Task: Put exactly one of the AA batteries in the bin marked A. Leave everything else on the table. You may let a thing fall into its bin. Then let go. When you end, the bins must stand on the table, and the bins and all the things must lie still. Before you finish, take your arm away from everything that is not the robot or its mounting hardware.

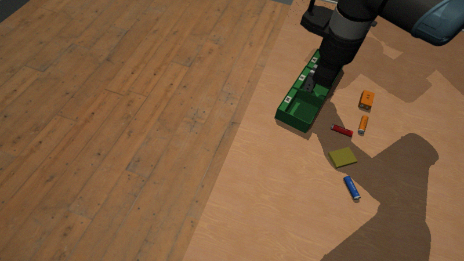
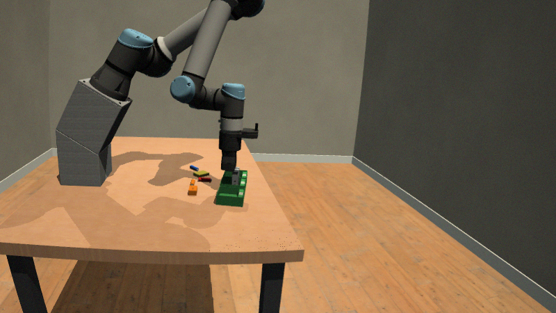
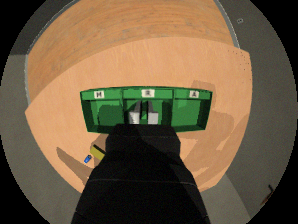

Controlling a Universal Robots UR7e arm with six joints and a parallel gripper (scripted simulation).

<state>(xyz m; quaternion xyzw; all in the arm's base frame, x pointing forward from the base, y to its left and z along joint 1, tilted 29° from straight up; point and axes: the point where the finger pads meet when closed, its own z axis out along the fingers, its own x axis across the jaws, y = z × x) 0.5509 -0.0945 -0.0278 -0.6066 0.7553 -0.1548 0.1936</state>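
My hand is 10 mm past the green three-compartment bin and 20 mm above it. Also, from my hand: orange AA battery 150 mm behind, 50 mm to the left, 30 mm below; orange block battery 140 mm behind, 10 mm to the right, 30 mm below; red AA battery 100 mm behind, 90 mm to the left, 30 mm below.
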